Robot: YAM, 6 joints.
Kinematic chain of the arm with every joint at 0, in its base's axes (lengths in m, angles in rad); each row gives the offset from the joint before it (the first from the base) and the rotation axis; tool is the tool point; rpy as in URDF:
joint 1: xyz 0 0 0.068 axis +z
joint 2: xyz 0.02 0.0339 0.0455 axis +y
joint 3: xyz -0.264 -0.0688 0 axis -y
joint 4: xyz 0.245 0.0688 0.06 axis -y
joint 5: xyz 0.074 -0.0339 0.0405 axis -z
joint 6: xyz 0.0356 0 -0.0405 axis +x
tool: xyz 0 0 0 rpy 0 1.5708 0
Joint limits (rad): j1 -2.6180..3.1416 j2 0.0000..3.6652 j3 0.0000..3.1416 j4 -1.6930..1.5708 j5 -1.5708..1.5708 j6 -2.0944..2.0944
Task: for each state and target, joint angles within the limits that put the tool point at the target. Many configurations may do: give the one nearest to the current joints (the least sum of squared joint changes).
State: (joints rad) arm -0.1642 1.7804 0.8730 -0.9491 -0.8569 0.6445
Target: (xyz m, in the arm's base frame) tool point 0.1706 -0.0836 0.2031
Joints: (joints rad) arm -0.5934 1.3397 0.8179 -1.1885 -0.8224 0.6445
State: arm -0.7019 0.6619 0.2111 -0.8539 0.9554 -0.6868
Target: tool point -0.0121 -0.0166 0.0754
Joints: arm -0.8757 0.8571 0.0000 -1.1951 0.5940 -0.6868
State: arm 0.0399 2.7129 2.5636 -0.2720 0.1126 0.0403
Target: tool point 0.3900 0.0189 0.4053
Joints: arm 0.0595 1.8053 2.0086 -0.9366 0.1213 0.0403
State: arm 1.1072 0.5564 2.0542 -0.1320 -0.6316 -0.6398
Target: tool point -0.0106 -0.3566 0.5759
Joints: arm 1.5909 0.5670 2.4049 0.0339 -0.5230 -0.6398
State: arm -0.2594 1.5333 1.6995 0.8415 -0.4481 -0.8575
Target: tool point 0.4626 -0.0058 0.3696
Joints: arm -0.0461 1.9370 1.5705 0.7673 -0.4519 -0.8575
